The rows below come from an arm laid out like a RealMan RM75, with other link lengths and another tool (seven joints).
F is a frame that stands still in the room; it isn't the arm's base.
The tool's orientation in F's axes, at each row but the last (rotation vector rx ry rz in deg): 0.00 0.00 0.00; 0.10 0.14 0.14; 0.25 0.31 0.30; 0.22 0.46 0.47; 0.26 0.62 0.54; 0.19 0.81 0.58; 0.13 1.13 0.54; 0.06 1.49 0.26; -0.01 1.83 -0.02
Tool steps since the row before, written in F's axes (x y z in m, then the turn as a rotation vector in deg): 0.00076 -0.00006 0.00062 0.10 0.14 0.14; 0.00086 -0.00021 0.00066 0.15 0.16 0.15; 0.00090 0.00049 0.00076 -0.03 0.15 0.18; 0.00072 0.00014 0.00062 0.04 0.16 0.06; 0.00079 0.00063 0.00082 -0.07 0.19 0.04; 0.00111 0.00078 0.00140 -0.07 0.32 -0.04; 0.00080 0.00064 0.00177 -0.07 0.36 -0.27; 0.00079 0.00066 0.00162 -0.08 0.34 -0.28; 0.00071 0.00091 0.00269 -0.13 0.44 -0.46
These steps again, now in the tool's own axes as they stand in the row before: 0.00076 -0.00006 0.00062 0.10 0.14 0.14; 0.00086 -0.00021 0.00066 0.15 0.16 0.15; 0.00090 0.00049 0.00076 -0.03 0.15 0.18; 0.00072 0.00014 0.00063 0.04 0.16 0.06; 0.00079 0.00063 0.00083 -0.07 0.19 0.04; 0.00110 0.00077 0.00141 -0.07 0.32 -0.04; 0.00077 0.00064 0.00178 -0.06 0.36 -0.27; 0.00075 0.00066 0.00164 -0.07 0.34 -0.28; 0.00062 0.00091 0.00271 -0.12 0.44 -0.46
